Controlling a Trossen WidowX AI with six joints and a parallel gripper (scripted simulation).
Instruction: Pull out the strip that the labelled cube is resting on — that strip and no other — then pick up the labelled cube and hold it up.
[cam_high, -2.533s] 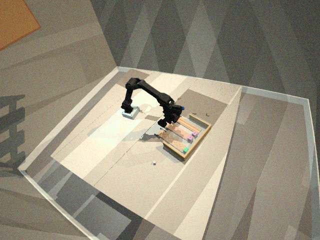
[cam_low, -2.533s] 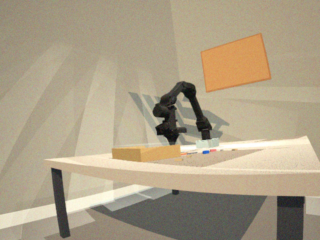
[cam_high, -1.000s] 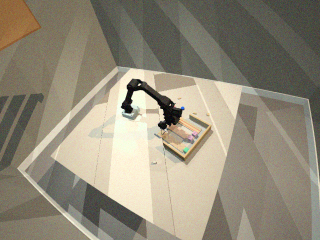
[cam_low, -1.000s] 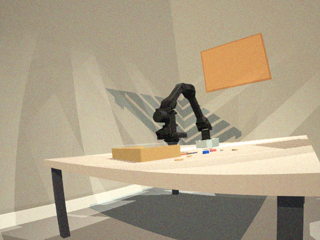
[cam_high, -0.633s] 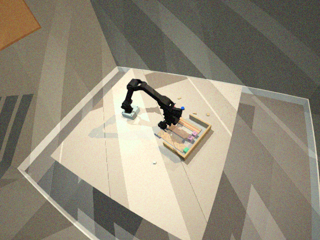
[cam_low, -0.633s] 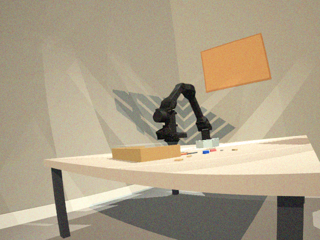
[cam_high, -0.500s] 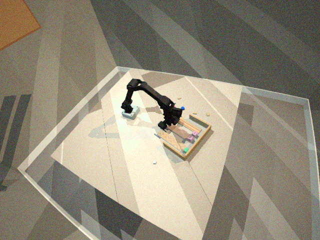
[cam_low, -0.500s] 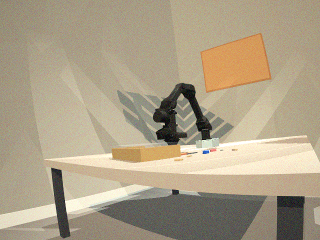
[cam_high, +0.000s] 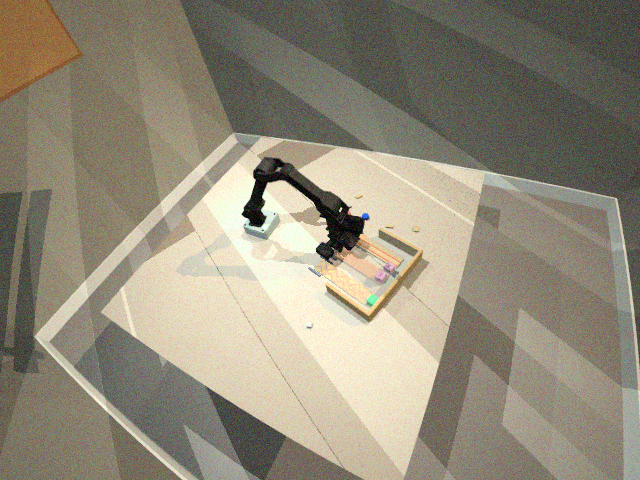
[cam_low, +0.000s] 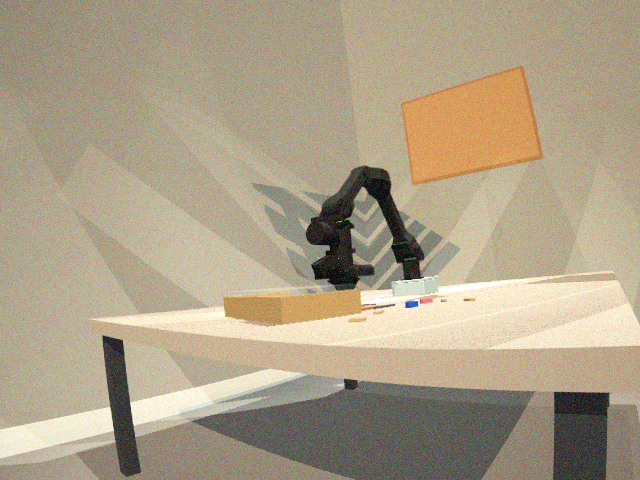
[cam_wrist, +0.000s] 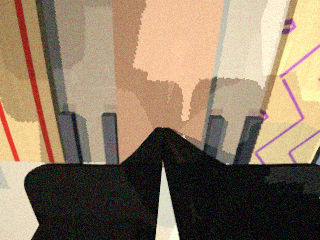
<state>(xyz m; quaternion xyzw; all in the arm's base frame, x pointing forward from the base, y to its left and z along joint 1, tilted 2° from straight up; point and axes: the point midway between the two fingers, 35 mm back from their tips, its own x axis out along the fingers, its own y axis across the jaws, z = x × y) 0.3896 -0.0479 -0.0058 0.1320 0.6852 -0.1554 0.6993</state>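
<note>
Now: the peach strip 90 mm ahead of my gripper tip and 40 mm to the right of it. The rest, counted from my gripper tip: red piece 210 mm to the left, 30 mm behind; small white block 320 mm to the right, 10 mm behind; blue disc 200 mm to the left, 50 mm ahead.
</note>
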